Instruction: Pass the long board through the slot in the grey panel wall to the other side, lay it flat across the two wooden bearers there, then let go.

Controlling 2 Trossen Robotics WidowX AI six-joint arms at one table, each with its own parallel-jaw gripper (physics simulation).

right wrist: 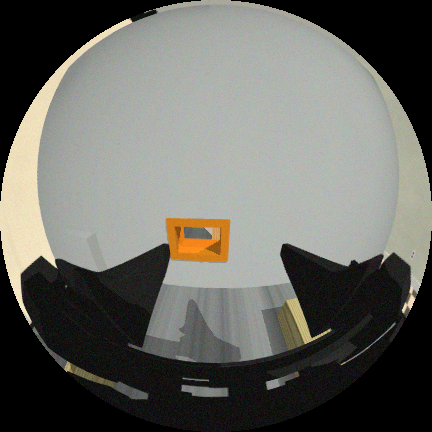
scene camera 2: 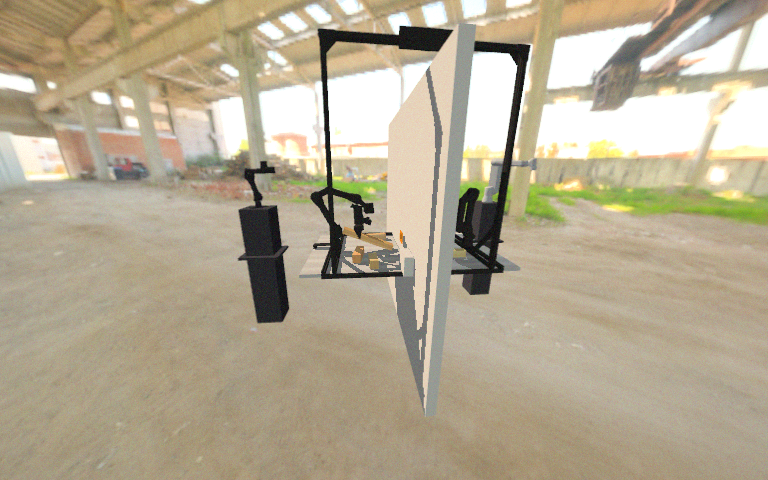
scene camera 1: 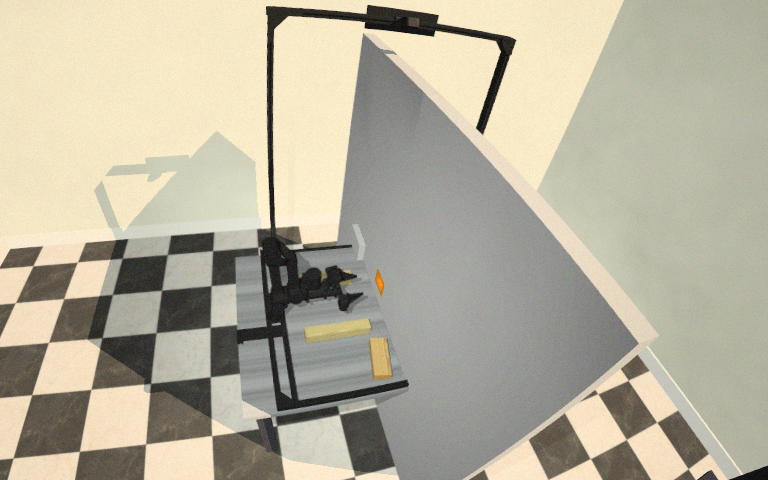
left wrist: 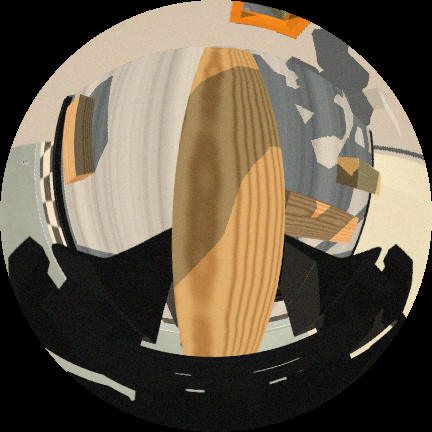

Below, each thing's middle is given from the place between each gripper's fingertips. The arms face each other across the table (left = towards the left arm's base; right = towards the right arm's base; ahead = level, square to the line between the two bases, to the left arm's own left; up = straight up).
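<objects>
The orange-framed slot (right wrist: 180,248) is 4 cm below my right hand, 4 cm behind it and 12 cm to the left of it. Counted from my left hand, the slot is 300 mm to the right, 50 mm behind and 10 mm above. Going by its middle, the orange-framed slot is nearer to my right hand than to my left hand.
</objects>
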